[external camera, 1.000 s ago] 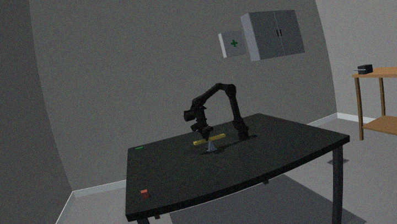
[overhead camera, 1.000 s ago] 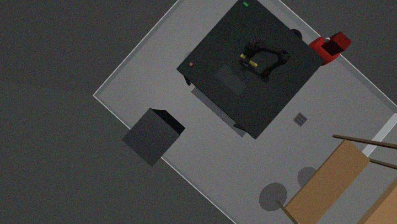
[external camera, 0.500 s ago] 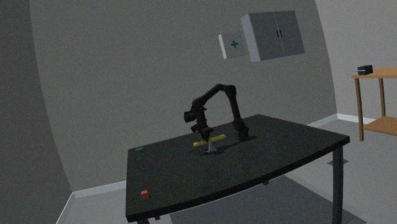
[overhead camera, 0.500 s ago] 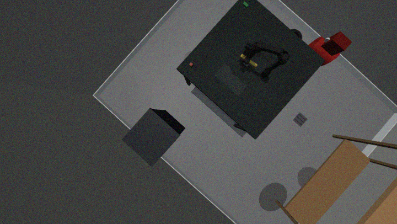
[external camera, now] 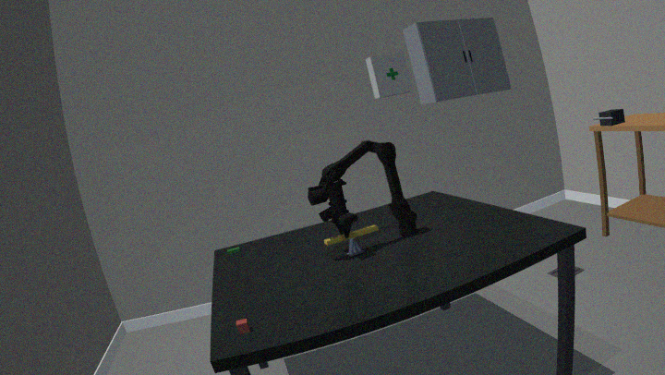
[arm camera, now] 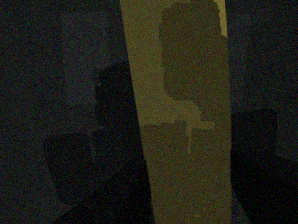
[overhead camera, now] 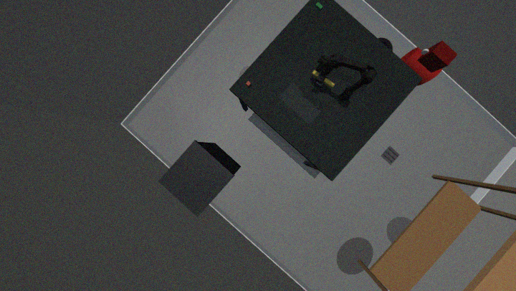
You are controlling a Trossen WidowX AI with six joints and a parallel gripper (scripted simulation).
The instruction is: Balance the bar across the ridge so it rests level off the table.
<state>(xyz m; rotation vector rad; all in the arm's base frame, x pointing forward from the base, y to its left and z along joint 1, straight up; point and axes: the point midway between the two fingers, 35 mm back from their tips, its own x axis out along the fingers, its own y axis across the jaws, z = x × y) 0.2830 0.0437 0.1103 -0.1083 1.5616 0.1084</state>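
Right now the yellow bar is 30 mm behind my gripper tip. From my gripper tip the other things lie so: flat green marker: 540 mm to the right, 460 mm ahead, 70 mm below; then red block: 460 mm to the left, 460 mm ahead, 60 mm below.
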